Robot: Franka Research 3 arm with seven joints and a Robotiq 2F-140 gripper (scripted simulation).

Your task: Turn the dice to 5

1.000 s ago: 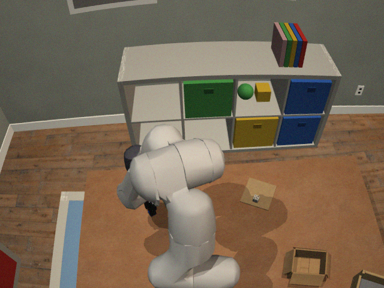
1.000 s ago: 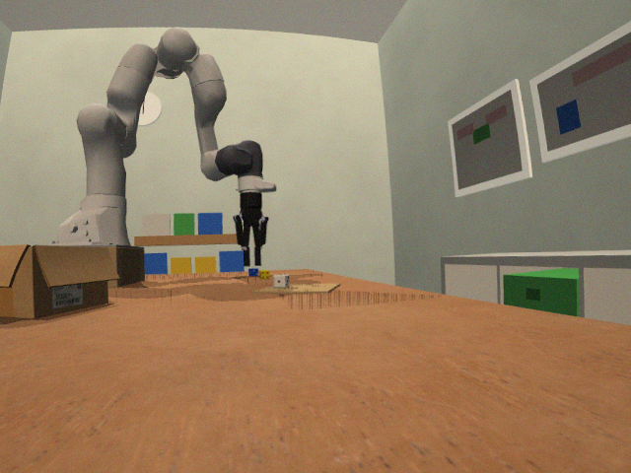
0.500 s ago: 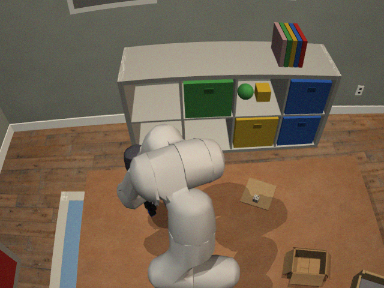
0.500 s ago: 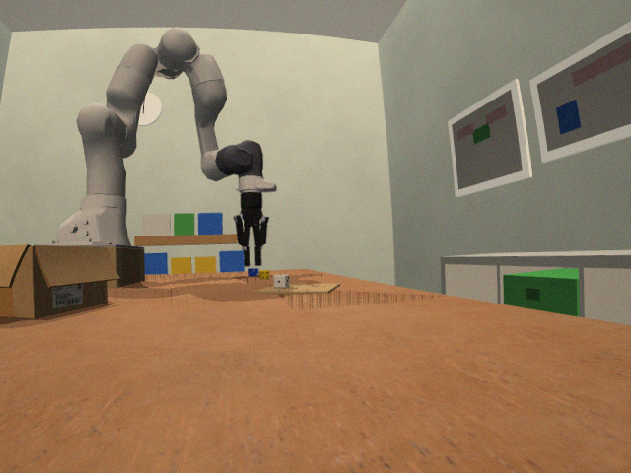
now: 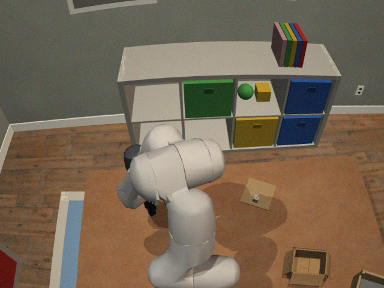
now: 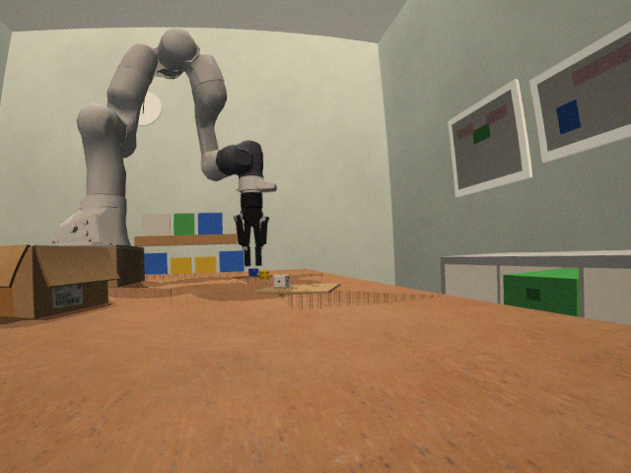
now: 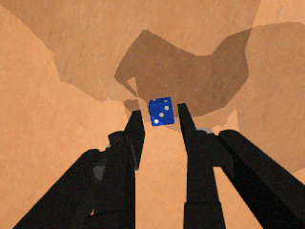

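Right now my hand is 5 cm above the blue die. Round my hand: tan mat (9 cm ahead, 49 cm to the right, 6 cm below); then yellow die (3 cm ahead, 17 cm to the right, 5 cm below); then white die (6 cm ahead, 47 cm to the right, 5 cm below).
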